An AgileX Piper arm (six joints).
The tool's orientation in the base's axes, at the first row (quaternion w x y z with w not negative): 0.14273 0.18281 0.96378 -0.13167
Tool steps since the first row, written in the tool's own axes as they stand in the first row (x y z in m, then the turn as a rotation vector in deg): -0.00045 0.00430 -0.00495 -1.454 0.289 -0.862; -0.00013 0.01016 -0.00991 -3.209 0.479 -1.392; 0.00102 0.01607 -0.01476 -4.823 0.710 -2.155; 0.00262 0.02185 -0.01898 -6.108 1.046 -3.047; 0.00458 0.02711 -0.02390 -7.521 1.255 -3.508; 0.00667 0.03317 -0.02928 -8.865 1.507 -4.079; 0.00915 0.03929 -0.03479 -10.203 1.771 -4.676; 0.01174 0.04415 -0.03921 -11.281 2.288 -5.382; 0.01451 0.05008 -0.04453 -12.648 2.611 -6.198; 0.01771 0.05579 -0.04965 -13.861 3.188 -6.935
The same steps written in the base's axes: 0.00095 0.00524 0.00386 1.215 0.066 1.209; 0.00183 0.01212 0.00716 2.735 -0.154 2.228; 0.00201 0.01928 0.01008 4.092 -0.221 3.408; 0.00187 0.02626 0.01230 5.167 -0.051 4.581; 0.00106 0.03311 0.01515 6.405 -0.167 5.422; 0.00034 0.04086 0.01823 7.573 -0.188 6.333; -0.00074 0.04883 0.02129 8.735 -0.190 7.265; -0.00216 0.05536 0.02356 9.738 0.151 8.162; -0.00353 0.06319 0.02638 10.899 0.261 9.293; -0.00532 0.07089 0.02893 12.039 0.623 10.250
